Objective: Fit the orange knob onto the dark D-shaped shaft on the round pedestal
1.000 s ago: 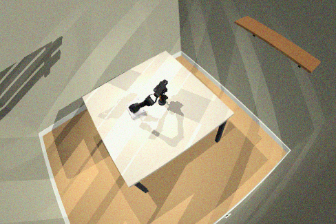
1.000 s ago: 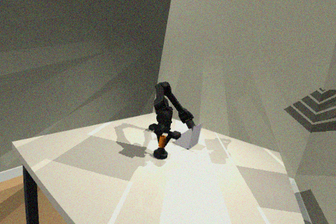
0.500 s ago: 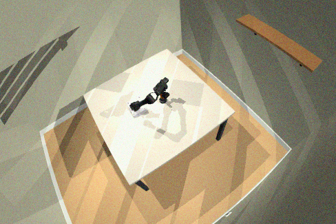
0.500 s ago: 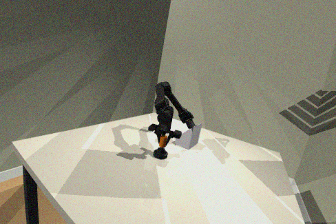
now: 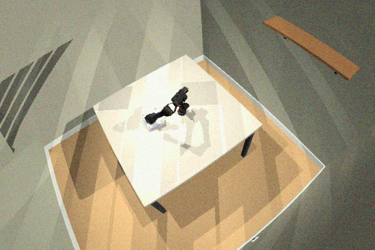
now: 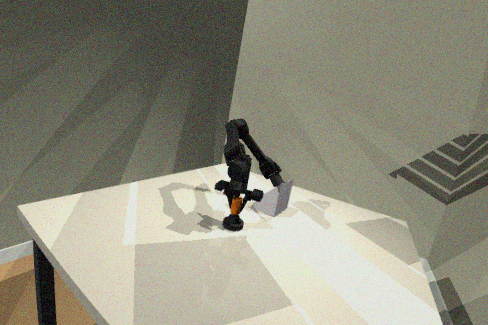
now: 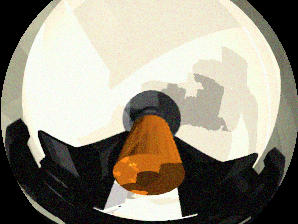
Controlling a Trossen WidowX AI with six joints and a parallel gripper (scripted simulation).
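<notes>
Now: gripper tip 20 mm below the orange knob. Also, from my gripper tip: dark round pedestal (40 mm below).
</notes>
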